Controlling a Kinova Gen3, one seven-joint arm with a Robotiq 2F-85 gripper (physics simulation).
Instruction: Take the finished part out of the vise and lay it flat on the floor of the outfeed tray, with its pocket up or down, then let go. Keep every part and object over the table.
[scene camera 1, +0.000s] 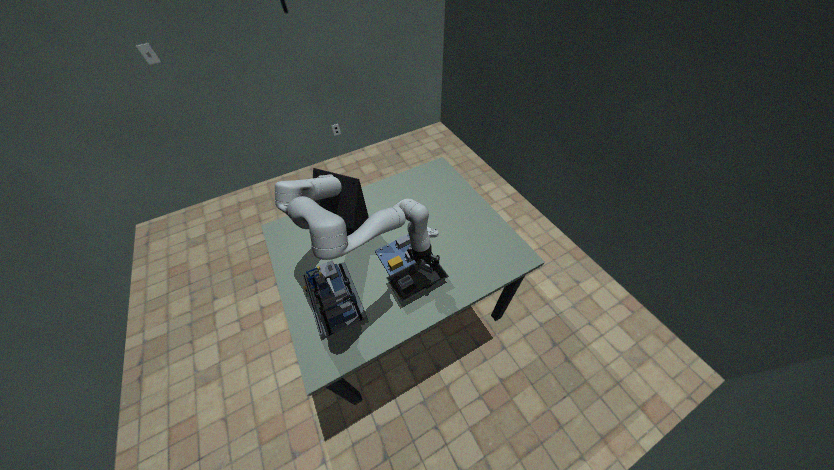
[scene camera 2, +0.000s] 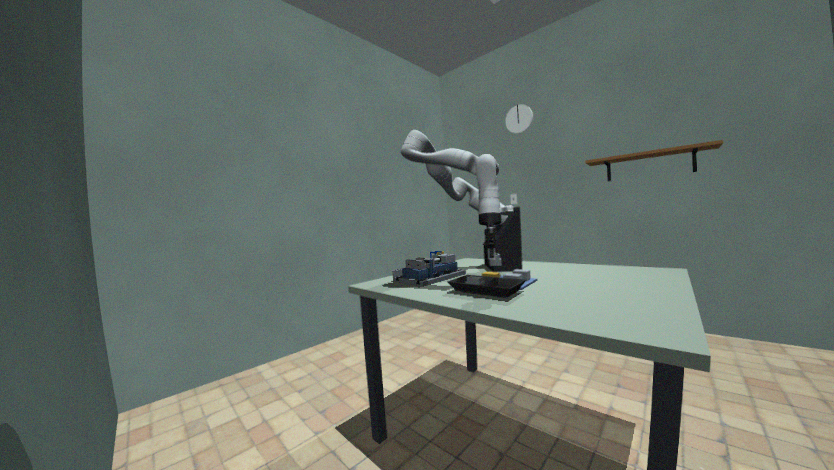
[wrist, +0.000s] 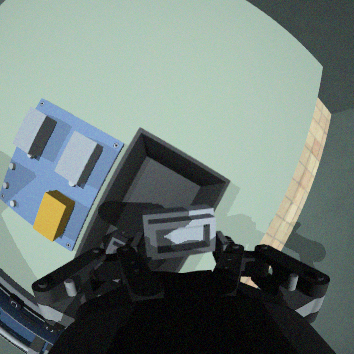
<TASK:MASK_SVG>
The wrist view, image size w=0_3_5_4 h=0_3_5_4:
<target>my gripper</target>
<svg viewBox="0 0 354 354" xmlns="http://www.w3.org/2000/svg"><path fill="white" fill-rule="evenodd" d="M330 278L327 274L267 244L255 245L254 250L244 250L243 245L234 243L231 237L223 235L220 230L215 231L215 251L212 251L212 255L216 264L212 271L211 269L183 273L151 271L145 262L144 232L137 232L135 237L130 237L123 246L117 247L115 253L105 253L105 249L100 247L90 248L35 280L31 284L31 288L47 327L51 330L65 328L47 354L336 354L309 324L316 318ZM120 279L120 286L98 295L110 283L110 280ZM240 277L250 276L251 281L259 288L241 282Z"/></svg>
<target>yellow block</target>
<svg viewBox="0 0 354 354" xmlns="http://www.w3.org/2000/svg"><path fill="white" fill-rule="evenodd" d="M56 189L44 192L32 227L50 241L53 241L62 234L75 201Z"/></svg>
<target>grey pocketed part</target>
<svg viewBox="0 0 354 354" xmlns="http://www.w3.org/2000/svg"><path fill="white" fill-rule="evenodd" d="M213 207L207 204L142 209L146 257L151 256L151 259L161 259L215 251L215 216L213 215Z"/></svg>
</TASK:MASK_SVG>
